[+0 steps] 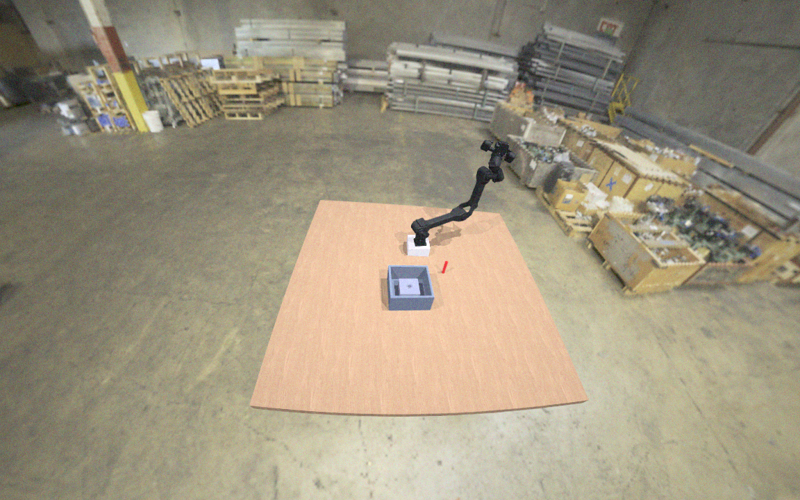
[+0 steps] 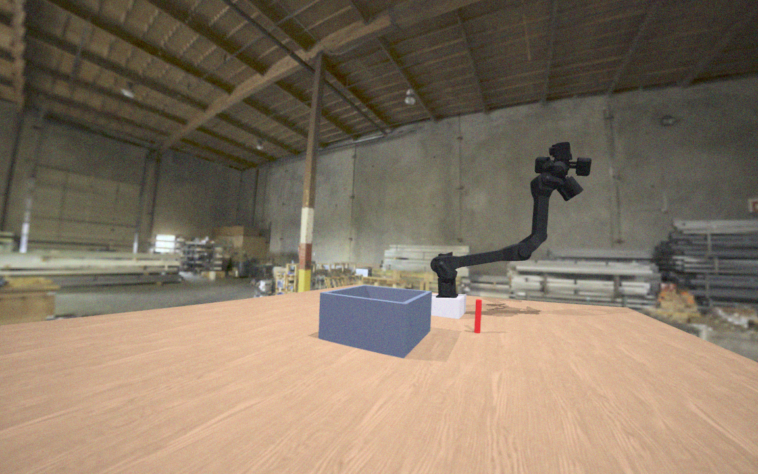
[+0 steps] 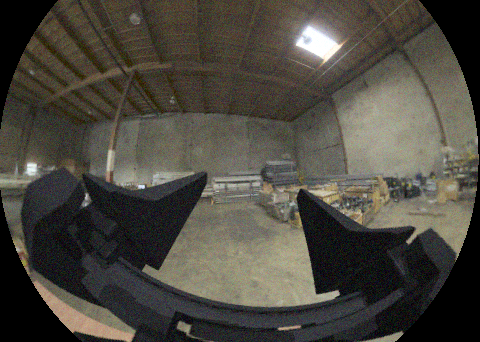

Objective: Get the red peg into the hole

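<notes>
The red peg lies 53 cm below my gripper tip, 44 cm ahead of it and 33 cm to the right of it. The rest, counted from my gripper tip: grey plate: 57 cm ahead, 54 cm to the right, 53 cm below; then blue box: 57 cm ahead, 55 cm below, 54 cm to the right.
</notes>
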